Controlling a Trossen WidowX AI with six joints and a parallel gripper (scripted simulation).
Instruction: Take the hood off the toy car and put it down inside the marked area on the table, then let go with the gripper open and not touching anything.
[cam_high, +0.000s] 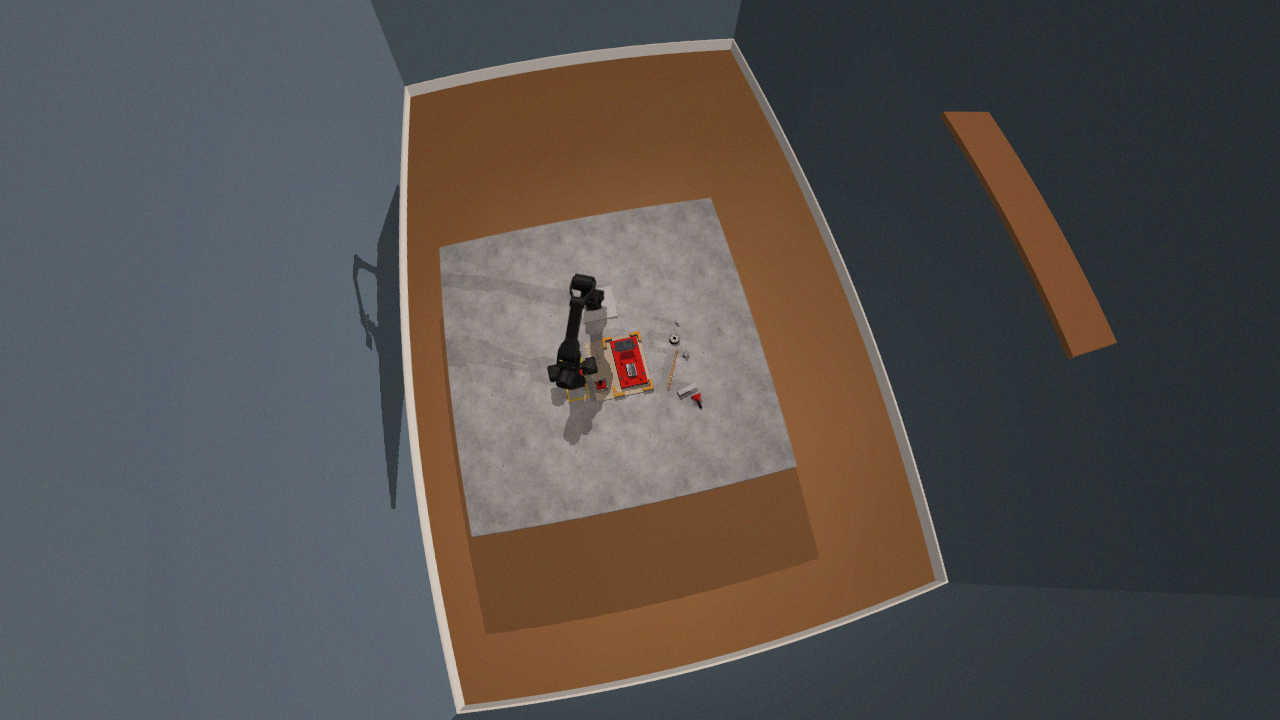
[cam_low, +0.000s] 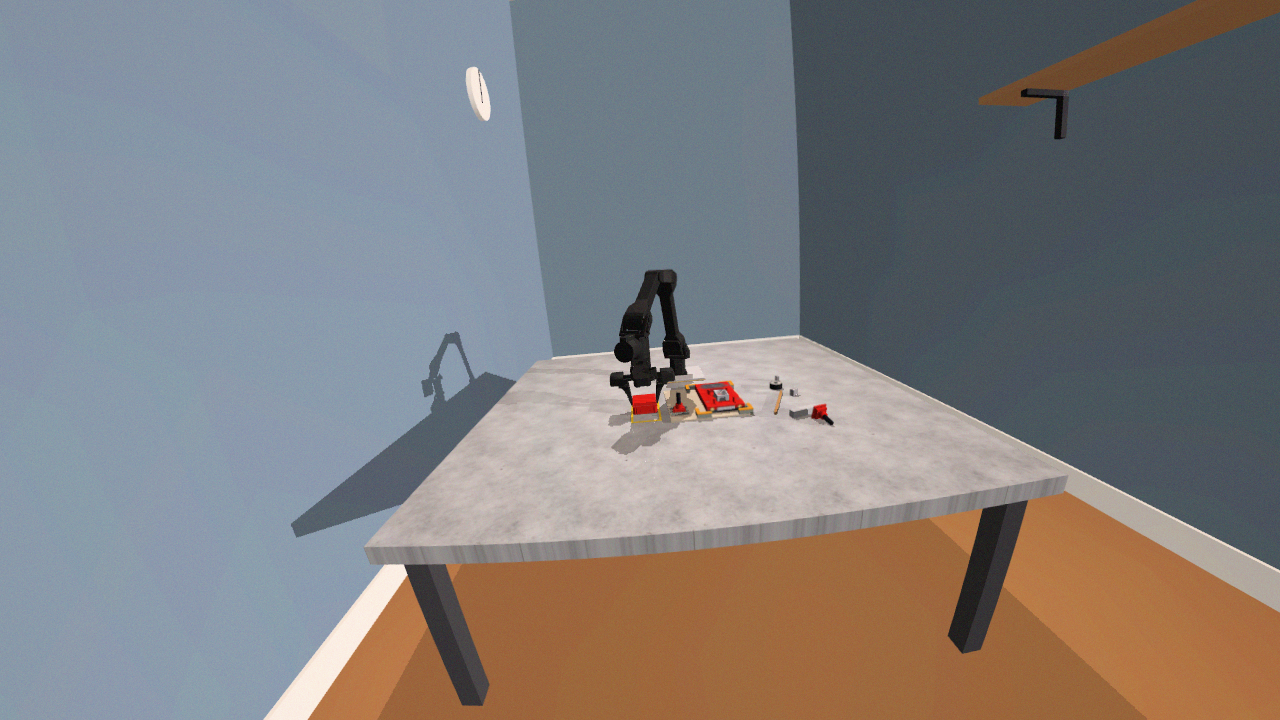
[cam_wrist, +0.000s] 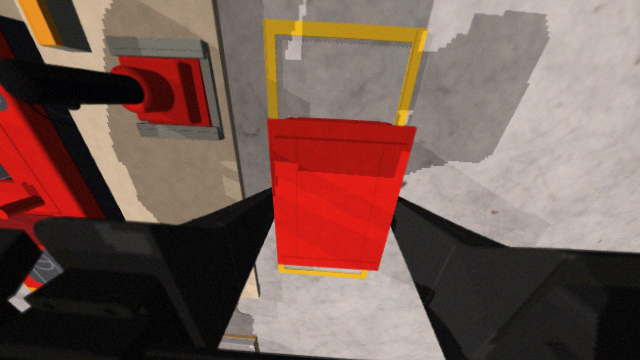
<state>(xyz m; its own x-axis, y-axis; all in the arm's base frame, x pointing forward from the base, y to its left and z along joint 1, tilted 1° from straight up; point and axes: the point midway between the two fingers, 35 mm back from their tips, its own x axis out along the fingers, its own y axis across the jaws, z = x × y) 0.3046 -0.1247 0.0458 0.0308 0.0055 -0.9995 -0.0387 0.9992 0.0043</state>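
My gripper tip is right at the red hood.
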